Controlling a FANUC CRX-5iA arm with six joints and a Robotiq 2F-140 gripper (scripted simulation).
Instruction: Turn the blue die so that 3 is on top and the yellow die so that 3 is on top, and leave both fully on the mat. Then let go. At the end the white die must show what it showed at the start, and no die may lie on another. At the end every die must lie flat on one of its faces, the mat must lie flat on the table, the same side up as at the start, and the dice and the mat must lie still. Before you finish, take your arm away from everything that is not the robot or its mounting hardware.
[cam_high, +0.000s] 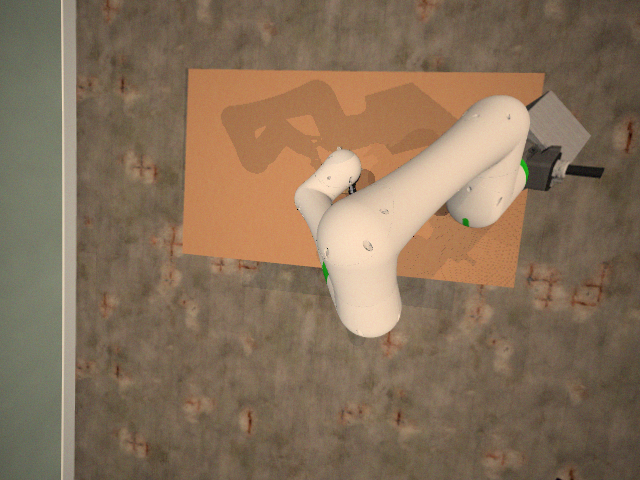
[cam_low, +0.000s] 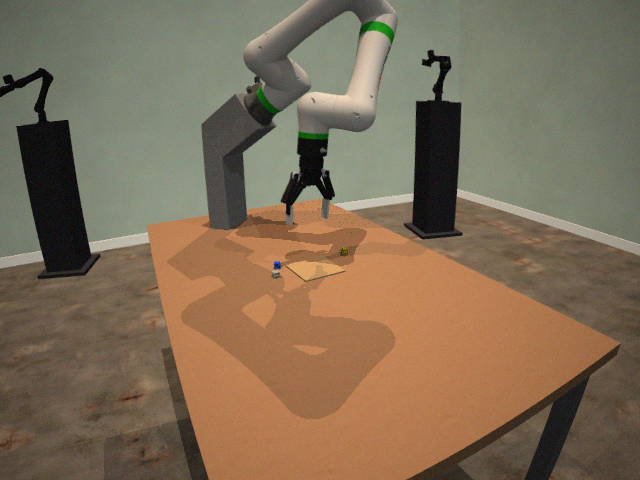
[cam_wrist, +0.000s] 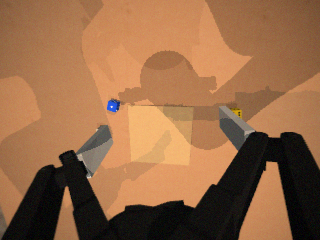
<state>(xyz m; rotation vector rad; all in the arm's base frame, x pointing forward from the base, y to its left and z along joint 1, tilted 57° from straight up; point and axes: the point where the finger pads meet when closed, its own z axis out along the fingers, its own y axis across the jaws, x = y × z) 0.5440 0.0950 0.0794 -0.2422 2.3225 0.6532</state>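
The blue die is 130 mm below my hand, 110 mm to the right of it and 40 mm ahead of it. The rest, counted from my hand: yellow die (130 mm to the left, 130 mm below, 30 mm behind); then white die (130 mm below, 120 mm to the right, 110 mm ahead); then tan mat (140 mm below, 80 mm ahead, 10 mm to the left).
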